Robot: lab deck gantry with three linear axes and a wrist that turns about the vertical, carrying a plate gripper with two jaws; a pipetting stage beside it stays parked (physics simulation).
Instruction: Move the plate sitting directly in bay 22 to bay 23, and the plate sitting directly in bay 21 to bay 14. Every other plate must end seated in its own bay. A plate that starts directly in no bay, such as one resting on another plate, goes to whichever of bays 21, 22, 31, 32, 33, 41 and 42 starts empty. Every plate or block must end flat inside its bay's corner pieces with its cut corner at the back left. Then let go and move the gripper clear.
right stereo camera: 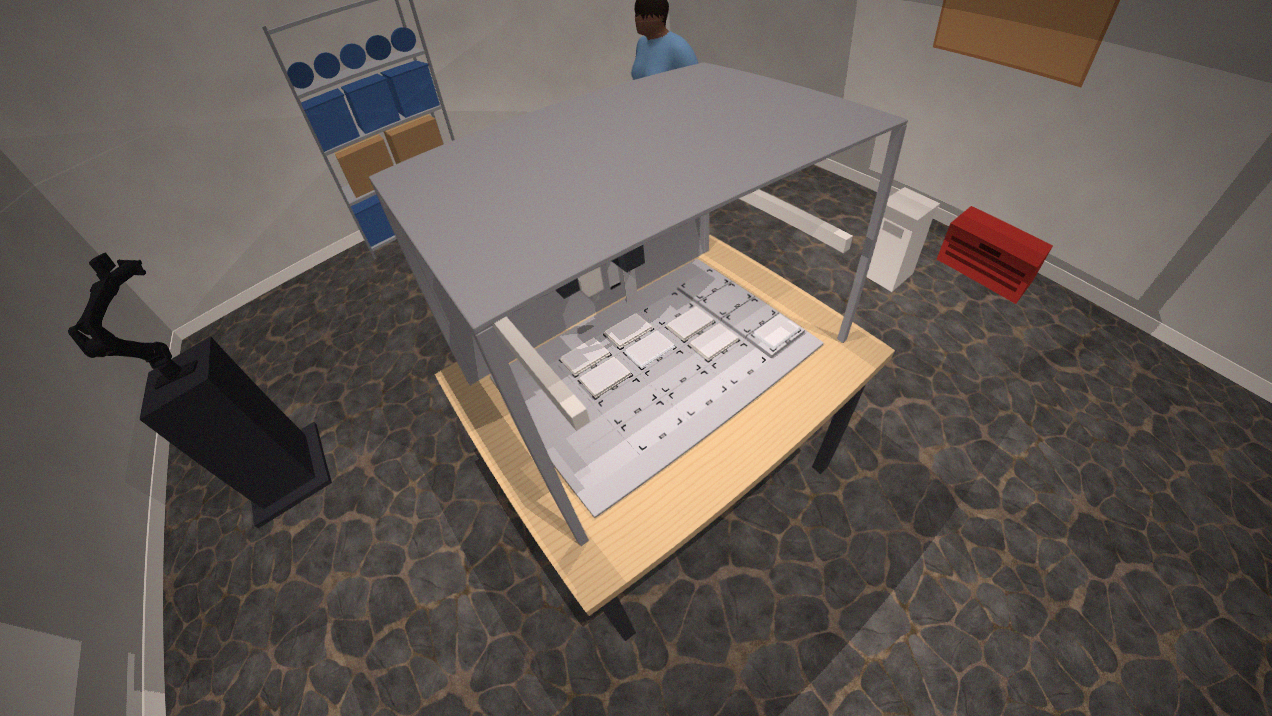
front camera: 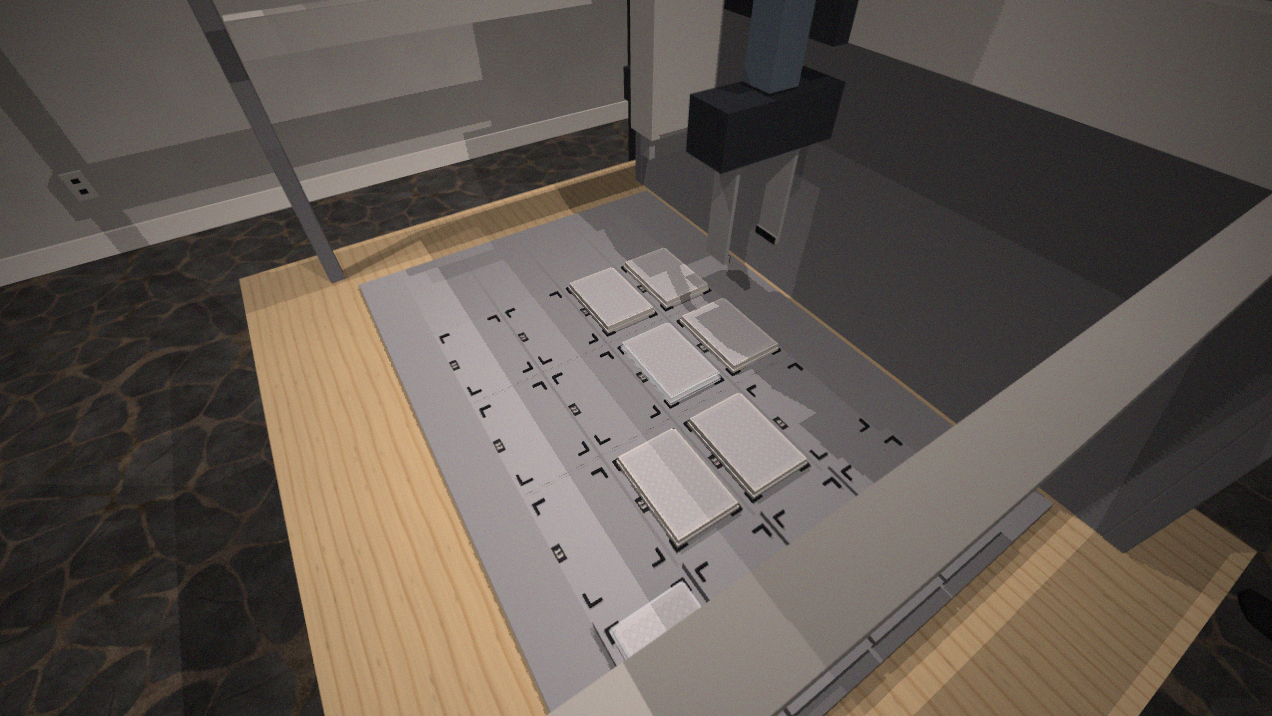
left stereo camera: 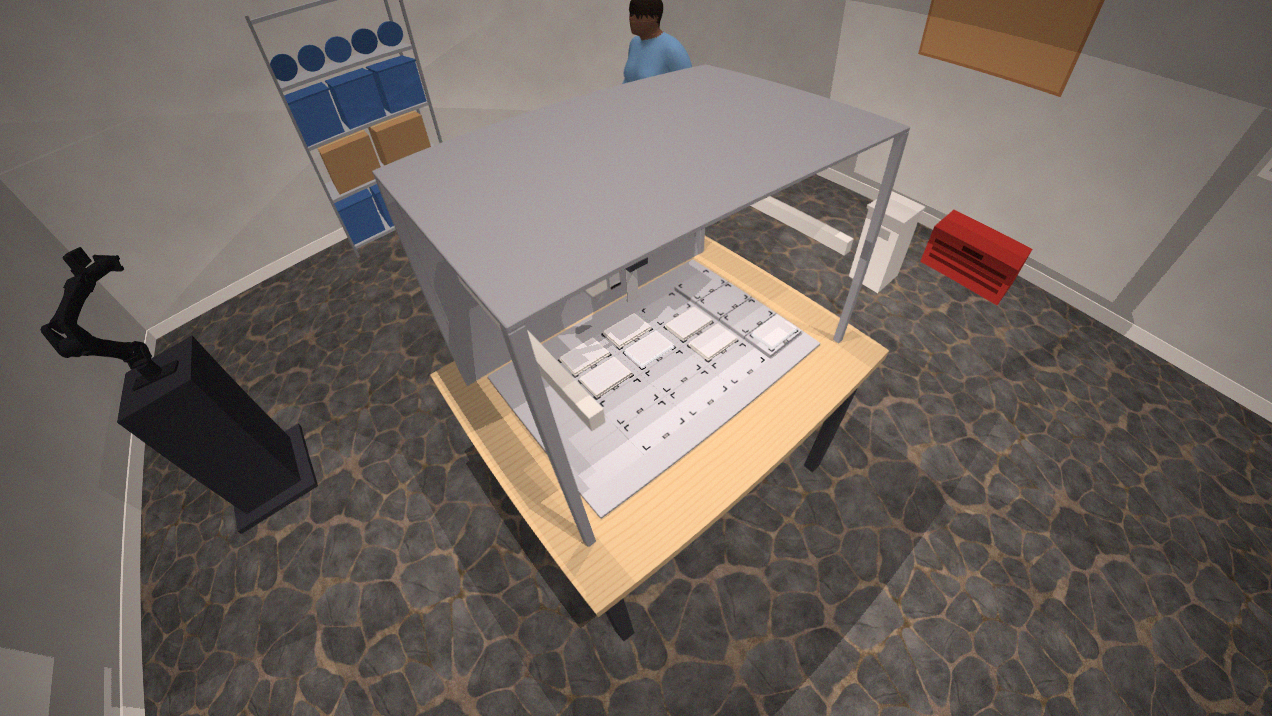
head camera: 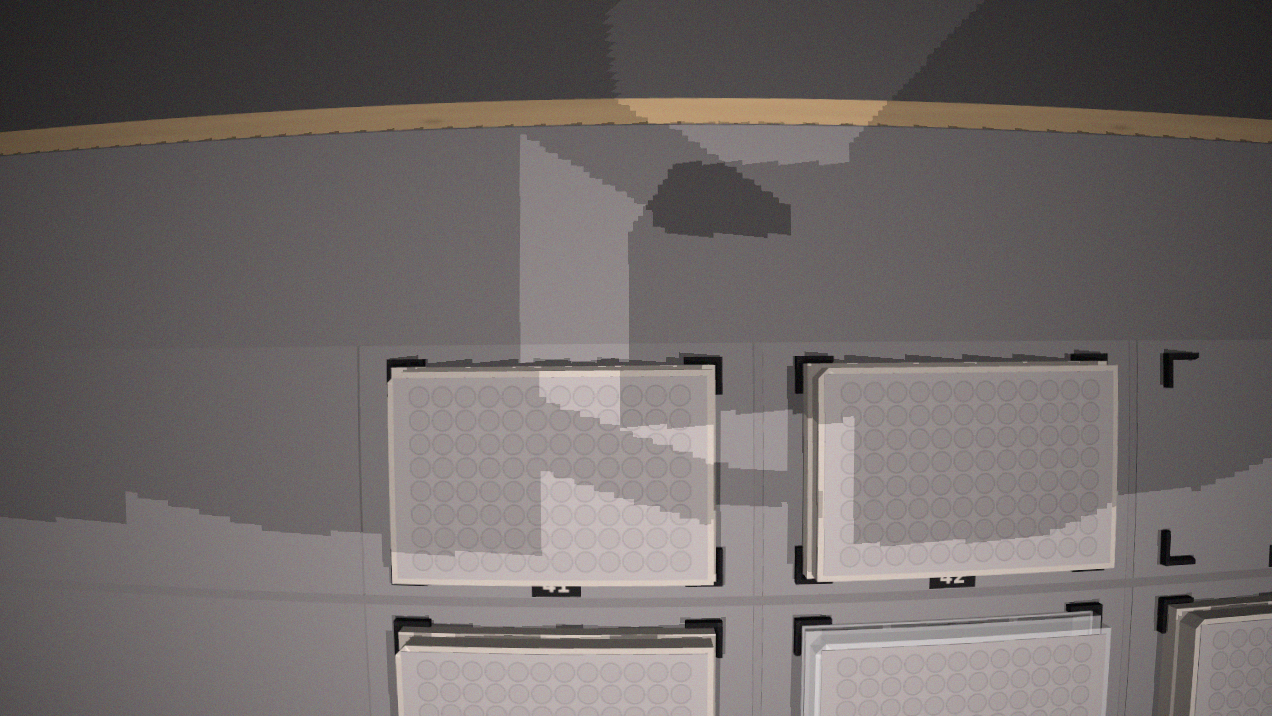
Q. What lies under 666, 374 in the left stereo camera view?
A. A bay 22.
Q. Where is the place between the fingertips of my gripper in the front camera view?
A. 742, 246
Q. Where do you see a bay 43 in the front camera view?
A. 818, 419
